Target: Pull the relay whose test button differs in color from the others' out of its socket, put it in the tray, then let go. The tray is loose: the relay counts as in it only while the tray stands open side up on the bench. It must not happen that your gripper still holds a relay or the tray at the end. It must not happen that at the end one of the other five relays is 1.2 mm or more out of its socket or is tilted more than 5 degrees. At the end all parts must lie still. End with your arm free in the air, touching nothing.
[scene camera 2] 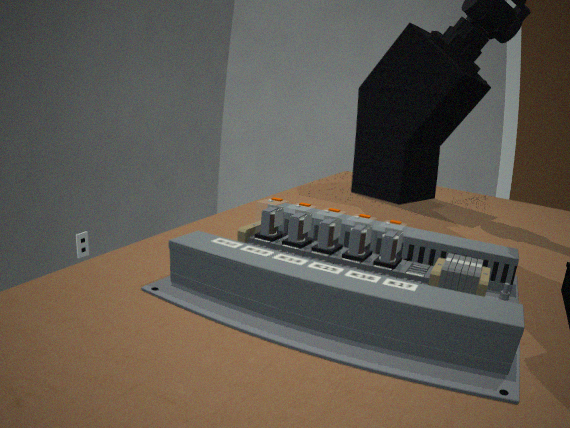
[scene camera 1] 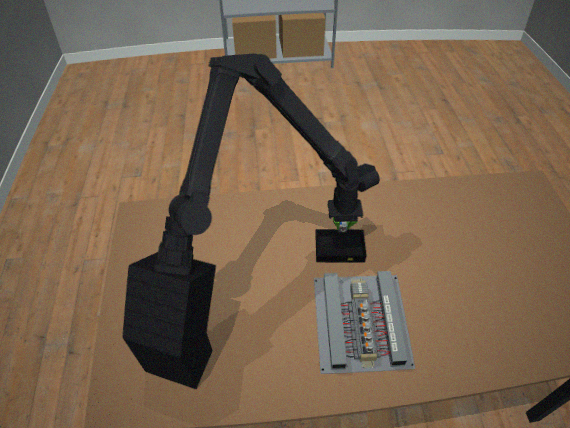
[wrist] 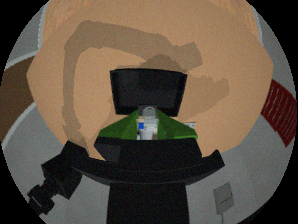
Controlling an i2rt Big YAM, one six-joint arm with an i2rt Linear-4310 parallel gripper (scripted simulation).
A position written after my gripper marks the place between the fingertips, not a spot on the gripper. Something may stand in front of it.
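Scene camera 1 shows a black tray [scene camera 1: 349, 247] and my gripper [scene camera 1: 342, 228]. The wrist view shows the tray [wrist: 132, 86] and the gripper [wrist: 147, 113] as well.
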